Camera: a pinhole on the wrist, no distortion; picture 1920 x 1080 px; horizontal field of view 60.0 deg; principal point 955.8 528.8 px. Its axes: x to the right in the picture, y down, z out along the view. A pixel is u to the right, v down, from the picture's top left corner.
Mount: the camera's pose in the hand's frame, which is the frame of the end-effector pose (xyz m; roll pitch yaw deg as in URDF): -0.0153 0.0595 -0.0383 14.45 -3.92 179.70
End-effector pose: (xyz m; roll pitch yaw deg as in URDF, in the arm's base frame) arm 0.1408 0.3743 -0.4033 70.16 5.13 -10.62
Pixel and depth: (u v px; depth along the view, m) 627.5 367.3 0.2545
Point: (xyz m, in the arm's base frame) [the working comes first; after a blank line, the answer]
In the camera's frame: -0.0502 -0.0247 0.2545

0.1843 0.2273 -0.2037
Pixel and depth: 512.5 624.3 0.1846
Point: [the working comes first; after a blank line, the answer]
In the camera's frame: -0.0492 0.0106 0.1846

0.1800 0.2664 -0.2714
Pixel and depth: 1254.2 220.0 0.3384
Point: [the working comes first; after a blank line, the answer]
In the camera's frame: 0.0607 -0.0628 0.3384

0.0781 0.1916 -0.1127
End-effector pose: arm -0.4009 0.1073 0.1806 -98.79 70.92 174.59
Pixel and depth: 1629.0 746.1 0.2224
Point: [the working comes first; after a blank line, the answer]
In the camera's frame: 0.0900 0.0291 0.2224

-0.2797 -0.0793 0.2278
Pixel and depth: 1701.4 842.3 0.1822
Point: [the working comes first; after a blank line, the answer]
In the camera's frame: 0.0817 0.0344 0.1822

-0.2978 -0.0422 0.2292
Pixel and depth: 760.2 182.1 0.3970
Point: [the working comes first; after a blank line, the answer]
In the camera's frame: -0.0467 -0.0828 0.3970

-0.1782 -0.1963 0.0336
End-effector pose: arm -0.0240 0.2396 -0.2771 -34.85 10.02 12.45
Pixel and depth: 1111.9 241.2 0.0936
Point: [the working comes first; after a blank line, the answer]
In the camera's frame: 0.0088 -0.0162 0.0936

-0.0675 0.3413 -0.2901
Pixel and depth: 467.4 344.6 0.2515
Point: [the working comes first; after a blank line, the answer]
In the camera's frame: -0.0739 -0.0279 0.2515

0.0105 0.4850 -0.2182
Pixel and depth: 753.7 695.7 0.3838
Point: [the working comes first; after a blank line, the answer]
In the camera's frame: -0.0466 0.0385 0.3838

0.0047 0.5431 -0.0794
